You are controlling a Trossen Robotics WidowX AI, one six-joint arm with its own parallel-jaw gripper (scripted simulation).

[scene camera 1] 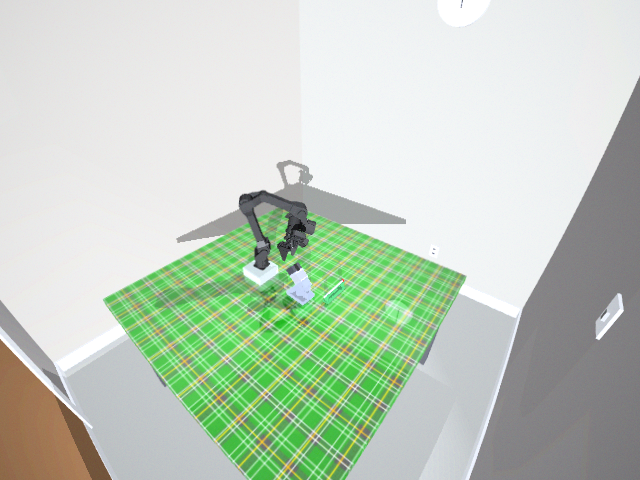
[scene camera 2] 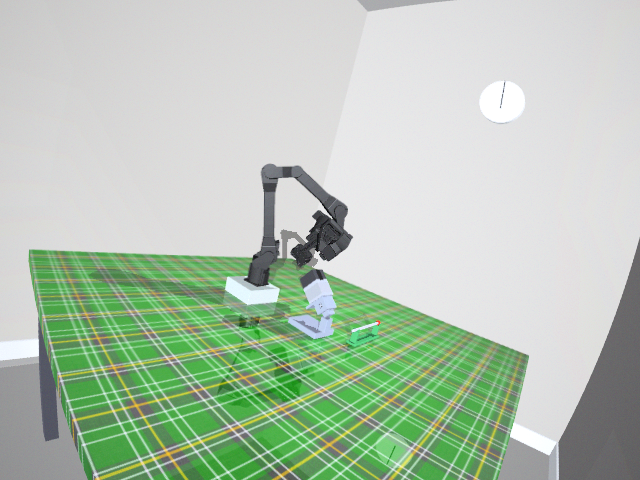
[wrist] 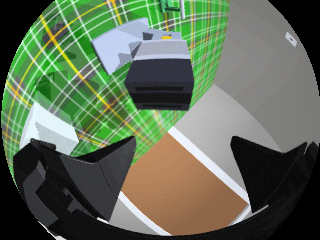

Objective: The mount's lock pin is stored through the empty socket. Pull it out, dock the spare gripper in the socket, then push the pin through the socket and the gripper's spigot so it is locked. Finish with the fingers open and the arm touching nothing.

Observation:
My gripper is open, holding nothing. Further things: a spare gripper and a socket.
My gripper also shows in the wrist view.

